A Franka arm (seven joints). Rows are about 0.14 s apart.
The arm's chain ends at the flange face. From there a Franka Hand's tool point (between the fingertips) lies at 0.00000 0.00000 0.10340 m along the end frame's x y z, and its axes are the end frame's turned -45 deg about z.
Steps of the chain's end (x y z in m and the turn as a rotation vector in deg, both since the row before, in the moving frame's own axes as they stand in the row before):
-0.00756, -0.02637, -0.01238, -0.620, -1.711, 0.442
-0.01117, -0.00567, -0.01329, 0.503, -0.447, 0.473
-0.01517, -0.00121, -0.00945, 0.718, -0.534, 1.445
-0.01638, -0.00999, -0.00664, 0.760, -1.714, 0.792
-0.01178, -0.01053, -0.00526, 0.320, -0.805, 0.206
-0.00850, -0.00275, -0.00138, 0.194, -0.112, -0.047
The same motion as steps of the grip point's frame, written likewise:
0.01033, -0.02540, -0.01243, 0.771, -1.648, 0.442
-0.00381, -0.01312, -0.01330, 0.672, 0.040, 0.473
-0.00962, -0.01318, -0.00946, 0.885, 0.130, 1.445
-0.00571, -0.02181, -0.00670, 1.749, -0.675, 0.792
-0.00150, -0.01721, -0.00527, 0.795, -0.343, 0.206
-0.00396, -0.00835, -0.00138, 0.216, 0.058, -0.047

